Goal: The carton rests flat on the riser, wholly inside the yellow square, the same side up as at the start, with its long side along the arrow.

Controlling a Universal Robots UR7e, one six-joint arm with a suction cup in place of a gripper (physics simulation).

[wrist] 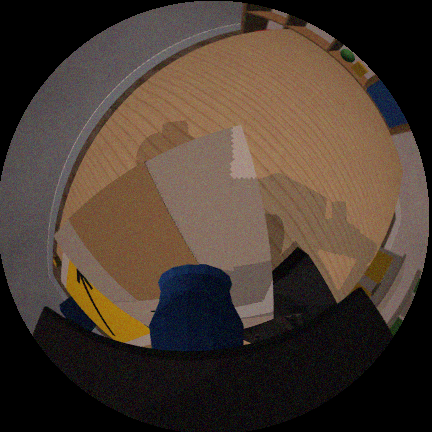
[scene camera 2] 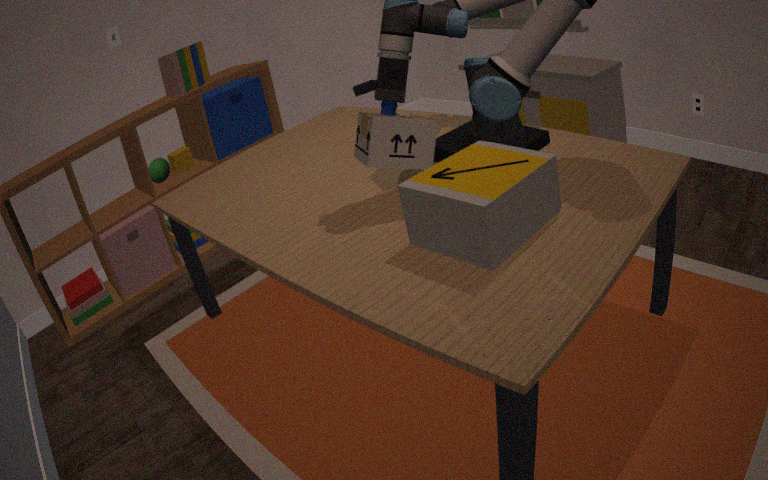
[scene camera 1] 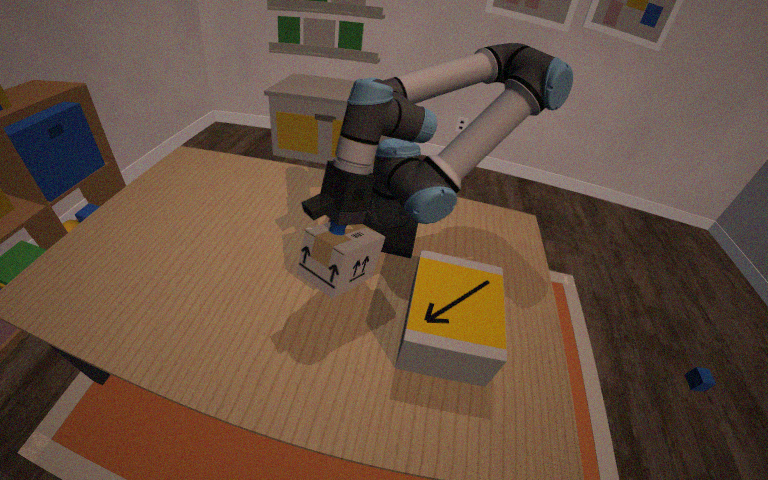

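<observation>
The carton (scene camera 1: 362, 254) (scene camera 2: 410, 130) (wrist: 215, 205) is a white box with brown tape and black arrows pointing up on its sides. It hangs upright a little above the table, left of the riser (scene camera 1: 447, 362) (scene camera 2: 453, 226). My blue suction cup (scene camera 1: 337, 229) (scene camera 2: 388, 108) (wrist: 195, 285) is on the carton's top face and holds it. The grey-white riser stands on the table with the yellow square (scene camera 1: 475, 325) (scene camera 2: 501, 183) (wrist: 127, 327) on top. A black arrow (scene camera 1: 457, 301) (scene camera 2: 480, 169) (wrist: 96, 305) crosses the square. The carton's underside is hidden.
The wooden table (scene camera 1: 169, 271) (scene camera 2: 294, 209) (wrist: 300, 100) carries the riser and my arm's dark base (scene camera 2: 509, 135), which stands close behind the carton and riser. A shelf unit (scene camera 2: 127, 135) stands beyond the table's left side. A low cabinet (scene camera 1: 308, 84) stands behind.
</observation>
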